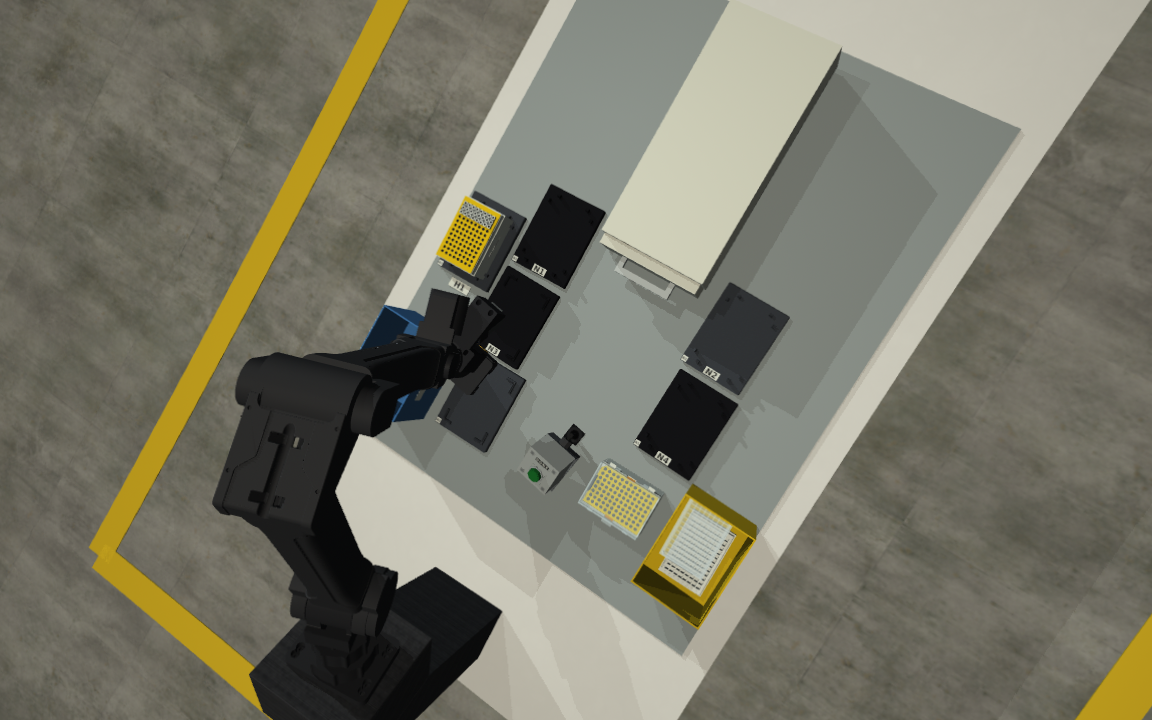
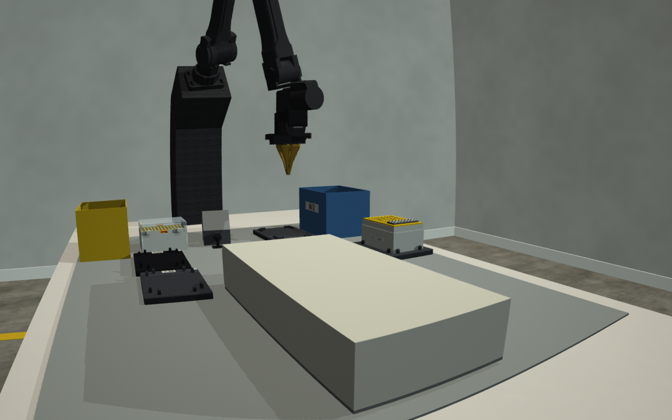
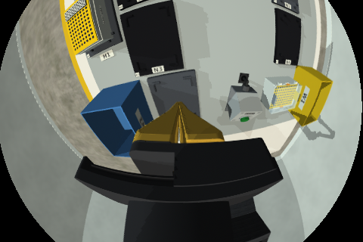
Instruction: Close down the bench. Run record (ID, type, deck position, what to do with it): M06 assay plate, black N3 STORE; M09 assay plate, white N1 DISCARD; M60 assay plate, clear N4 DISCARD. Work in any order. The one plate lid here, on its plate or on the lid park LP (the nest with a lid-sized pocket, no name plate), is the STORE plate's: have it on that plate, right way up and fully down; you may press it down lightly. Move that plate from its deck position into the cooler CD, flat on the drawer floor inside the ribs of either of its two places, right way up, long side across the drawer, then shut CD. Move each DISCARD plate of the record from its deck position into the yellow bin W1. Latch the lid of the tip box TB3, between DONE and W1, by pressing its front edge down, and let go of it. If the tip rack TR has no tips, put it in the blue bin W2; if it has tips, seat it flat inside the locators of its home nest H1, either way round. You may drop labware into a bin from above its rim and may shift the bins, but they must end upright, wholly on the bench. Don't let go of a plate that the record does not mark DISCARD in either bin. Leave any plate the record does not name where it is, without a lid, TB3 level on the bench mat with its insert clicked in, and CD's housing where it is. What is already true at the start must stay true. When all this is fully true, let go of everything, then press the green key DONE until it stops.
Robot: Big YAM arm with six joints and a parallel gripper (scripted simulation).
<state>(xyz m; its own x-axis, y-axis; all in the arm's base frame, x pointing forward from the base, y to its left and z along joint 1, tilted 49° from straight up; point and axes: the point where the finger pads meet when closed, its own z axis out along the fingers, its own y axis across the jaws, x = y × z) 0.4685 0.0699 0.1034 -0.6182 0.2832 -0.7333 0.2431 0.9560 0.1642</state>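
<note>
Right now the green DONE key is 17 cm behind my hand, 12 cm to the right of it and 11 cm below it. Also, from my hand: blue bin W2: 7 cm behind, 20 cm to the left, 14 cm below; nest N3: 8 cm ahead, 3 cm to the left, 17 cm below; lid park LP: 9 cm behind, 5 cm to the left, 17 cm below.
</note>
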